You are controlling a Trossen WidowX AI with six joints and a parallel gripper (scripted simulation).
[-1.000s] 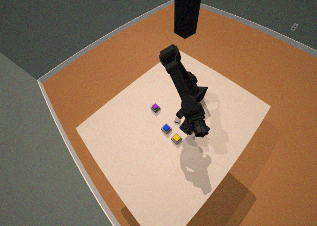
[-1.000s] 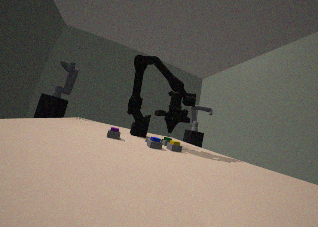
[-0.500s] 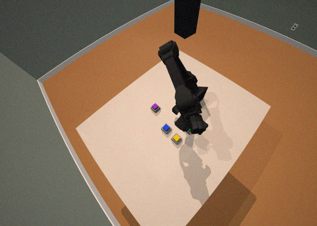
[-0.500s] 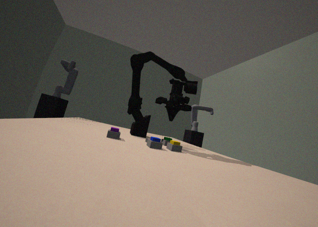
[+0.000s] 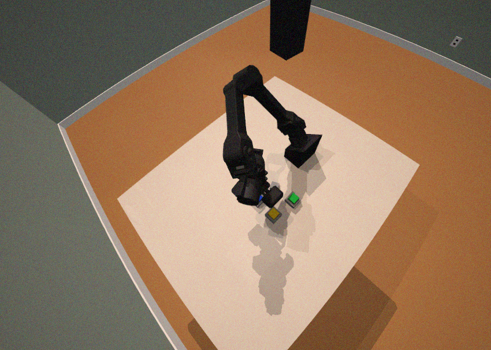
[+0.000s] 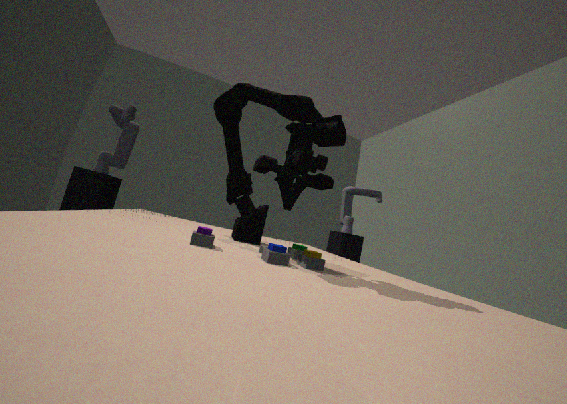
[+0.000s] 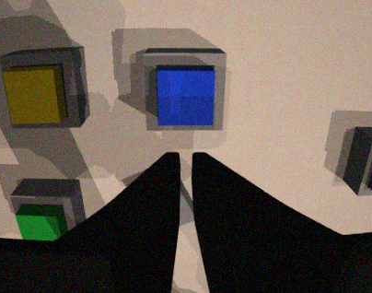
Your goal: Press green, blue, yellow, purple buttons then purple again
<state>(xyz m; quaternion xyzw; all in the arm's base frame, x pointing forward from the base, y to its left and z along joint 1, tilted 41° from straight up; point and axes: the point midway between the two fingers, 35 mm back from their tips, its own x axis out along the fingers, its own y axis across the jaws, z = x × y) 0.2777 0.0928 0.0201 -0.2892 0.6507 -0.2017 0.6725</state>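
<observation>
The blue button lies 9 cm below my gripper tip. The rest, counted from my gripper tip: green button (11 cm behind, 9 cm to the left, 9 cm below); then grey block (9 cm behind, 11 cm below); then yellow button (1 cm behind, 9 cm to the left, 9 cm below).
</observation>
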